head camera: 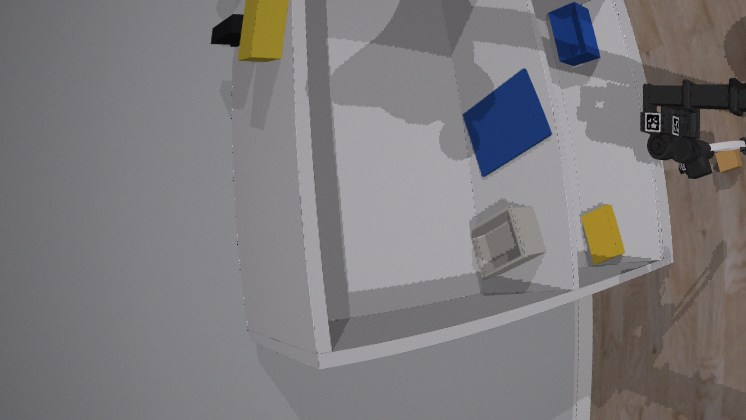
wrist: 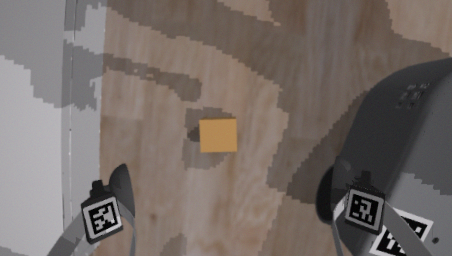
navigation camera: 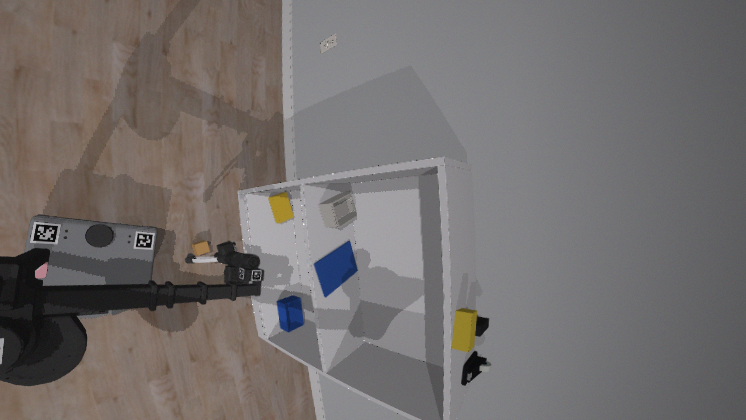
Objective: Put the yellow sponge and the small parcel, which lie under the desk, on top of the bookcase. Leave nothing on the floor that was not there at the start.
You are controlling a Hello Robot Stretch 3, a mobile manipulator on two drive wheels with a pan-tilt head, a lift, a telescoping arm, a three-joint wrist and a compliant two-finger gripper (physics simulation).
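Places are measured from the robot's base along level axes (x ahead, y left, z up), in millimetres.
Where they show: gripper, between the fingertips: [head camera: 717, 157] [navigation camera: 209, 251]; robot's base, origin of its link: [navigation camera: 100, 234].
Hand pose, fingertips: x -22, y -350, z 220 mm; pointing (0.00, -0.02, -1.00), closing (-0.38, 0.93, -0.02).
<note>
Each offset is from my fingertips to the top centre of the thing. "*": to the spot under its first point.
The small parcel, an orange-brown cube @(1 mm back, 22 mm right, 169 mm down) [head camera: 728, 161] [navigation camera: 200, 247] [wrist: 218, 135], lies on the floor in front of the bookcase @(* 110 mm ahead, 218 mm right, 830 mm up) [head camera: 309, 208] [navigation camera: 444, 234]. My gripper [head camera: 743, 146] [navigation camera: 191, 258] [wrist: 231, 180] is open and empty above the floor, with its fingers wide apart. In the wrist view the parcel shows beyond the fingertips, sideways between them, a little nearer the left finger. A yellow block @(131 mm back, 333 mm right, 886 mm up) [head camera: 263, 31] [navigation camera: 464, 329], which looks like the sponge, sits on top of the bookcase. The desk does not show in these views.
Black items [head camera: 227, 31] [navigation camera: 472, 367] are on the bookcase top by the yellow block. Its shelves hold a blue bin @(328 mm back, 478 mm right, 44 mm down) [head camera: 574, 33] [navigation camera: 290, 314], a flat blue thing @(22 mm back, 387 mm right, 337 mm up) [head camera: 506, 122] [navigation camera: 336, 268], a grey box @(* 175 mm ahead, 281 mm right, 361 mm up) [head camera: 529, 229] [navigation camera: 334, 211] and a yellow box @(237 mm ahead, 369 mm right, 74 mm down) [head camera: 602, 234] [navigation camera: 280, 207]. My base [wrist: 400, 125] is beside the parcel.
</note>
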